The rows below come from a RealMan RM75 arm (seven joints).
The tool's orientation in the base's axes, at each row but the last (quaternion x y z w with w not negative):
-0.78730 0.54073 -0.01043 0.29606
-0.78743 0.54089 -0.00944 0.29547
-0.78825 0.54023 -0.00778 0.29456
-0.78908 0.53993 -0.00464 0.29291
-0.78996 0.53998 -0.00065 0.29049
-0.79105 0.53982 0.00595 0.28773
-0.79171 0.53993 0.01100 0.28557
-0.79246 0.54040 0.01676 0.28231
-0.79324 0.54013 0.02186 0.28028
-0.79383 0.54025 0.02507 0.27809
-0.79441 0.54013 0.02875 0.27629
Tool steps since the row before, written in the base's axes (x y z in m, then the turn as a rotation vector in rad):
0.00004 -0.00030 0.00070 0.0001 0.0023 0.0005
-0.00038 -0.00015 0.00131 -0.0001 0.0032 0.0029
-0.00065 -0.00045 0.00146 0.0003 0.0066 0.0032
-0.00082 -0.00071 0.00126 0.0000 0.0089 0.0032
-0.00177 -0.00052 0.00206 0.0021 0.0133 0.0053
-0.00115 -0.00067 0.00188 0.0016 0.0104 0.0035
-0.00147 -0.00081 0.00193 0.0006 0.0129 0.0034
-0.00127 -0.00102 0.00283 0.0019 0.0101 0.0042
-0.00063 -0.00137 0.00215 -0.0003 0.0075 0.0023
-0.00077 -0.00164 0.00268 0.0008 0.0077 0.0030
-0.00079 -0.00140 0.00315 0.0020 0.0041 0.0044
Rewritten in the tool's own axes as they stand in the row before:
0.00006 -0.00030 -0.00070 -0.0021 -0.0009 0.0007
-0.00043 -0.00027 -0.00128 -0.0037 -0.0021 -0.0010
-0.00033 -0.00003 -0.00163 -0.0065 -0.0034 0.0005
-0.00012 0.00028 -0.00163 -0.0086 -0.0037 0.0014
-0.00094 0.00069 -0.00251 -0.0121 -0.0075 0.0024
-0.00051 0.00031 -0.00222 -0.0093 -0.0056 0.0024
-0.00055 0.00062 -0.00242 -0.0118 -0.0053 0.0033
-0.00060 0.00015 -0.00321 -0.0092 -0.0060 0.0017
0.00017 0.00000 -0.00262 -0.0072 -0.0027 0.0015
0.00015 -0.00001 -0.00323 -0.0072 -0.0040 0.0013
-0.00023 -0.00023 -0.00352 -0.0041 -0.0046 -0.0013

